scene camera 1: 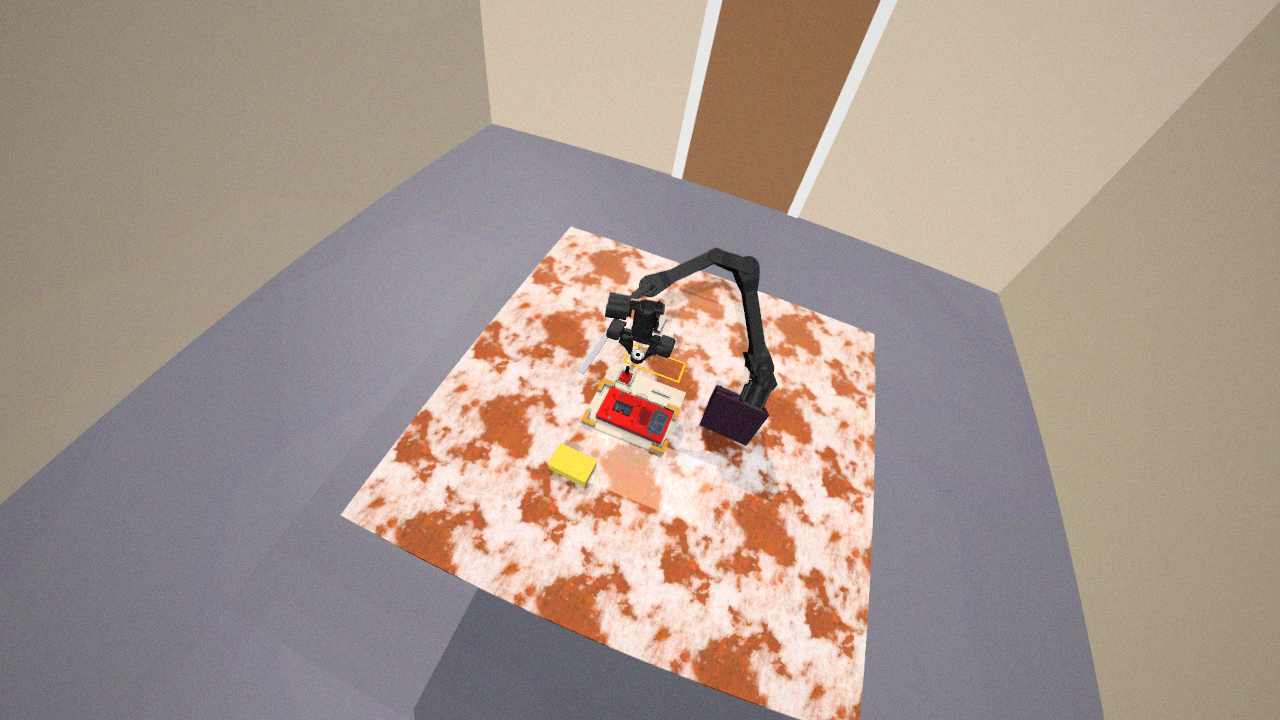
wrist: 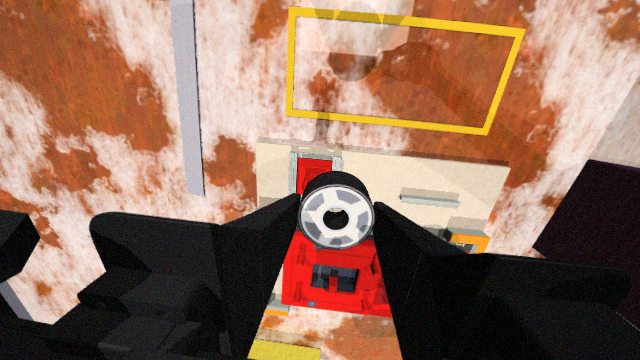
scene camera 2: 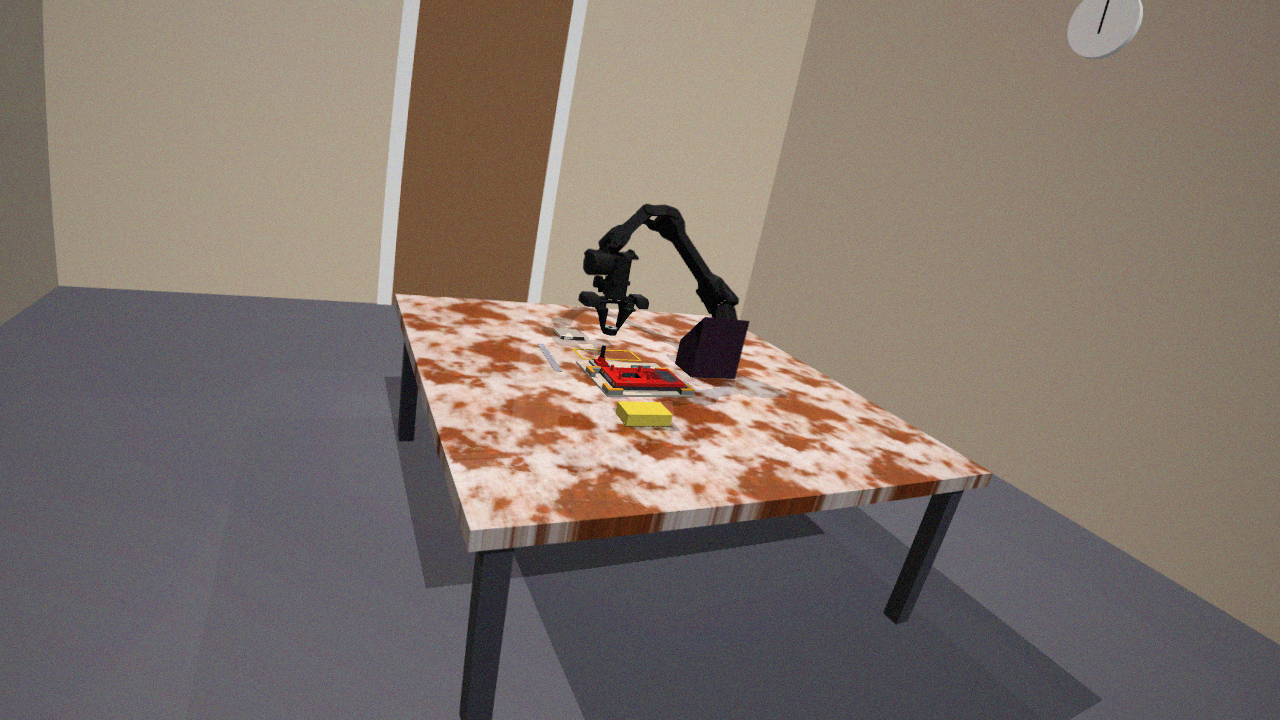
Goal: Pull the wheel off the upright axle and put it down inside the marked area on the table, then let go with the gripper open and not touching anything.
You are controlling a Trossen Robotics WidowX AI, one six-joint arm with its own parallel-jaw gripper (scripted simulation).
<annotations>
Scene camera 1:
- my gripper
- red fixture
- yellow block
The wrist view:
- my gripper
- wheel: held by my gripper
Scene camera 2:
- my gripper
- red fixture
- yellow block
</annotations>
